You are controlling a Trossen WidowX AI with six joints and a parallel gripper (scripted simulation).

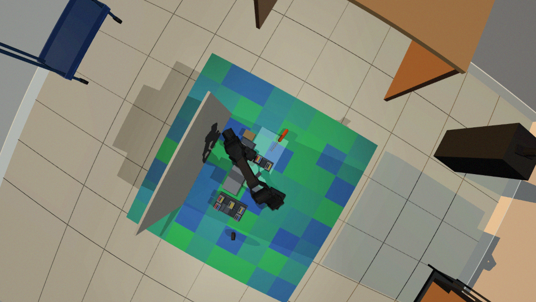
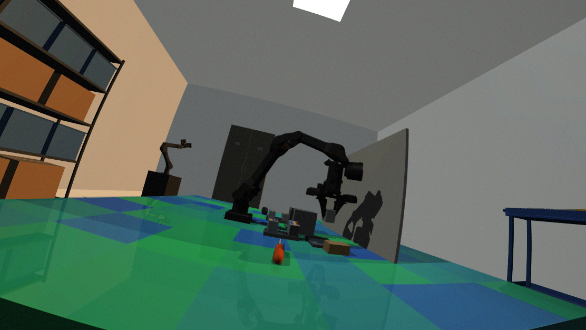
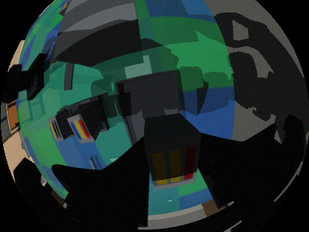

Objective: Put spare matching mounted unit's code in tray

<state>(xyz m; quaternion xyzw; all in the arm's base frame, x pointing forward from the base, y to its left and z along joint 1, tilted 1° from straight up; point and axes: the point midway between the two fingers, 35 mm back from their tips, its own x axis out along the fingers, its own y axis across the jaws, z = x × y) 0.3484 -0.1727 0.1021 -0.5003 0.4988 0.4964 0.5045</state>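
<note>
Now: the dark flat tray 1 cm behind my gripper tip and 9 cm below it. The rest, counted from my gripper tip: brown box (1 cm ahead, 9 cm to the right, 8 cm below); then grey spare (1 cm to the right, 2 cm above); then grey box (6 cm behind, 20 cm to the left, 4 cm below).
</note>
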